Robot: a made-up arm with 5 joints. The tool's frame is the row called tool.
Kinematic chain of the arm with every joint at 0, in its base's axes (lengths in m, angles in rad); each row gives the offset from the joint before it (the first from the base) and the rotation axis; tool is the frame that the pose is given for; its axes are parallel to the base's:
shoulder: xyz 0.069 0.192 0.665 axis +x
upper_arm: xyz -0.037 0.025 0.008 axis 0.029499 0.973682 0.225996
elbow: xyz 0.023 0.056 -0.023 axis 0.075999 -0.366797 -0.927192
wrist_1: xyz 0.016 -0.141 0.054 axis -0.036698 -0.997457 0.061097
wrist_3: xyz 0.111 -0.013 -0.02 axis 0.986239 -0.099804 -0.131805
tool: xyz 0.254 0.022 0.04
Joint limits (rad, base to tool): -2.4..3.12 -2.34..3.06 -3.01..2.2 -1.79..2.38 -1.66..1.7
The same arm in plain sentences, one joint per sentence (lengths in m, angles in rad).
The arm has five revolute joints in a row. What follows holds with every joint at zero, and every direction is one of the base frame's. Joint 1 sits 0.069 m along +x and 0.192 m along +y and 0.665 m along +z from the base frame's origin and rotates about +x, from -2.4 to 3.12 rad. Joint 2 sits 0.037 m along -x and 0.025 m along +y and 0.008 m along +z from joint 1 and rotates about the direction (0.029499, 0.973682, 0.225996), from -2.34 to 3.06 rad. Joint 3 sits 0.023 m along +x and 0.056 m along +y and 0.023 m along -z from joint 2 and rotates about the direction (0.075999, -0.366797, -0.927192), from -3.01 to 2.2 rad. Joint 4 sits 0.016 m along +x and 0.141 m along -y and 0.054 m along +z from joint 3 and rotates about the direction (-0.036698, -0.997457, 0.061097), from -1.79 to 2.38 rad. Joint 5 sits 0.111 m along +x and 0.013 m along -y and 0.02 m along -z from joint 4 and rotates about the direction (0.986239, -0.099804, -0.131805), from -1.66 to 1.7 rad. The tool frame, which is the frame that the pose is given for, sits 0.254 m along +x and 0.022 m along +y and 0.04 m along +z from joint 5; its axes are parallel to the base frame's.
